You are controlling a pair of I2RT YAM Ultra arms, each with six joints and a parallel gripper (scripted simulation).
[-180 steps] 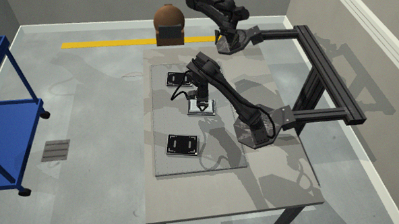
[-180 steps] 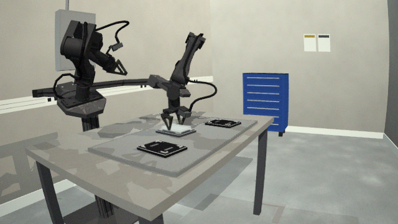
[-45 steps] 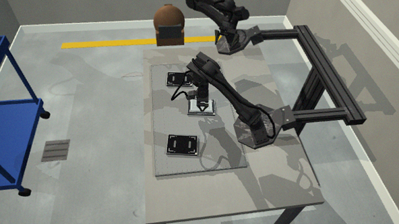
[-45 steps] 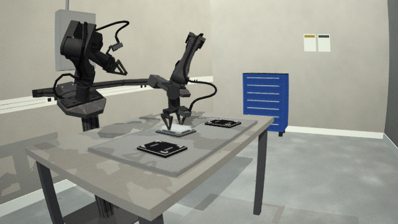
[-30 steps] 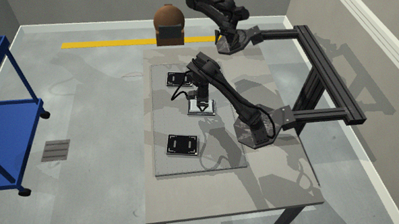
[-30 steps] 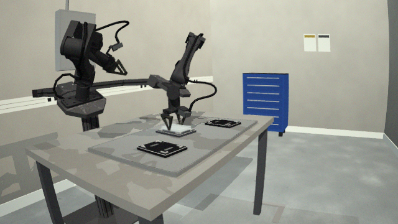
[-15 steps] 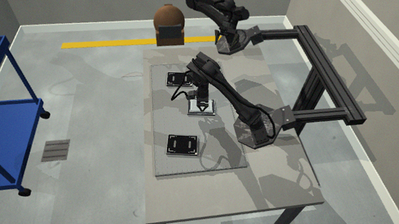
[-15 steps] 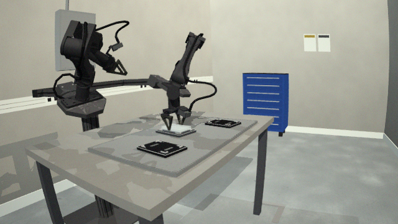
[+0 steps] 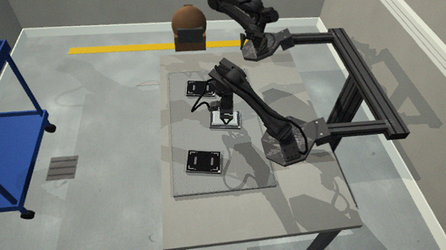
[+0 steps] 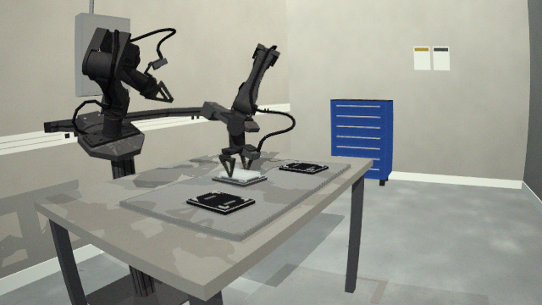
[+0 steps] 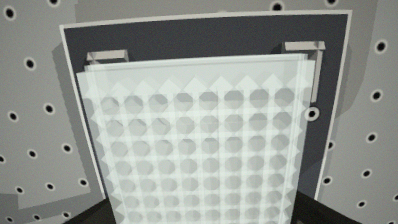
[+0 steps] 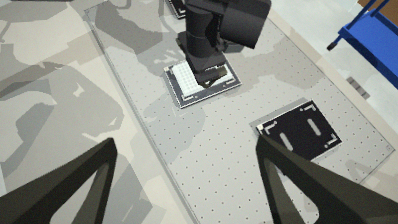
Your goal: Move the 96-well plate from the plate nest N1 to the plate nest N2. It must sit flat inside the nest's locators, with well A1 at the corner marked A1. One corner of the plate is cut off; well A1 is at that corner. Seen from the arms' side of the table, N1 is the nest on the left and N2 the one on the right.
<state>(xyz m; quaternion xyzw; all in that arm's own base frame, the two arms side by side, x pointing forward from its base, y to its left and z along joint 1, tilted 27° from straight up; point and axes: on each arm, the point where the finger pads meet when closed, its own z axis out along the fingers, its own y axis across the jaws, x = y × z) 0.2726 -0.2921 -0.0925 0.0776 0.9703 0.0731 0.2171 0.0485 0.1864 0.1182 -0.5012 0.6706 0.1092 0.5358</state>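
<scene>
My left hand is 1 cm short of the white 96-well plate and 1 cm above it.
</scene>
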